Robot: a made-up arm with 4 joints.
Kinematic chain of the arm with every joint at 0, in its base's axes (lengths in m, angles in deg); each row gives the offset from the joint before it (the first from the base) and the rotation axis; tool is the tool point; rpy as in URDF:
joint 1: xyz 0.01 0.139 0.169 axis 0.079 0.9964 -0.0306
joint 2: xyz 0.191 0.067 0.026 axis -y
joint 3: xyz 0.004 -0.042 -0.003 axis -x
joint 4: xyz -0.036 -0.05 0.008 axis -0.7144 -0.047 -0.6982
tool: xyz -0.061 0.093 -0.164 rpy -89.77 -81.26 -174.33
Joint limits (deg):
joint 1: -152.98..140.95
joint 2: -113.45..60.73
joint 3: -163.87..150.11
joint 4: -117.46..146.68
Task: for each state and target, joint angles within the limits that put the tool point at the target. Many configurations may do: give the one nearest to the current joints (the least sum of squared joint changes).
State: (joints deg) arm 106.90 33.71 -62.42 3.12
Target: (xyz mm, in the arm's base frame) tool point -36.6 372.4 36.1
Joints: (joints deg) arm 110.66 33.92 -100.25 52.06
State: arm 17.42 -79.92 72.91 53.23
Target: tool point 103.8 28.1 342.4
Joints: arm -15.37 -113.45 66.63 8.76
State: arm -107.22 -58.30 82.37 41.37
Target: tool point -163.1 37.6 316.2
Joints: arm -102.73 -28.91 123.56 18.23
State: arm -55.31 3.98 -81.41 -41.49
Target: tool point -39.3 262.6 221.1
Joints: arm -59.85 1.97 -84.99 -46.69
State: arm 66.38 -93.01 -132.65 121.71
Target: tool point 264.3 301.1 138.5
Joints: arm 69.03 -113.28 -113.38 146.68
